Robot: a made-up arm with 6 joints.
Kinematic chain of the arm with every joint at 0, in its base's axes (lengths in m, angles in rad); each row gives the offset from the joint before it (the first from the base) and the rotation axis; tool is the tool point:
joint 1: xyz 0 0 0.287 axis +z
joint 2: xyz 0 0 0 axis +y
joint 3: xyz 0 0 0.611 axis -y
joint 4: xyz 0 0 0 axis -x
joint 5: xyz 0.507 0 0 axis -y
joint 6: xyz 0 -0.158 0 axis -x
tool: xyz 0 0 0
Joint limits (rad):
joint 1: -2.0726..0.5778
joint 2: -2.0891..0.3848
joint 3: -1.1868..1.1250
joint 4: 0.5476..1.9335
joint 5: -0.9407..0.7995
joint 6: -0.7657..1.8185
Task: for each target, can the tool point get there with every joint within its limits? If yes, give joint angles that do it. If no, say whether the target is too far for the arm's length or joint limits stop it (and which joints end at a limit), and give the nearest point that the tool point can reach.
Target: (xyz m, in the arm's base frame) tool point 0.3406 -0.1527 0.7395
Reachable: yes | joints -0.1417 -0.2356 -0.7428 0.8600 -0.0409 -0.3663
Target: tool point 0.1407 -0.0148 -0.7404
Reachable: no: joint limits stop it (at a limit: joint 2, joint 3, joint 4) | nearest point 0.3373 -0.0355 0.3463 | short by 1.104 m
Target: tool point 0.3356 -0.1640 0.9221
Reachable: yes | joints -0.4667 -0.2576 -0.4761 1.5993 0.0328 -0.1225
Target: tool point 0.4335 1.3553 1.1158
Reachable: no: too far | nearest point 0.2999 0.9375 0.8603 | short by 0.508 m
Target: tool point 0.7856 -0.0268 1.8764
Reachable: no: too far | nearest point 0.4968 -0.0169 1.3119 | short by 0.634 m
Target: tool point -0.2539 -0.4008 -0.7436
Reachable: no: joint limits stop it (at a limit: joint 1, joint 2, joint 3) | nearest point -0.8365 -0.5944 -0.2046 | short by 0.817 m
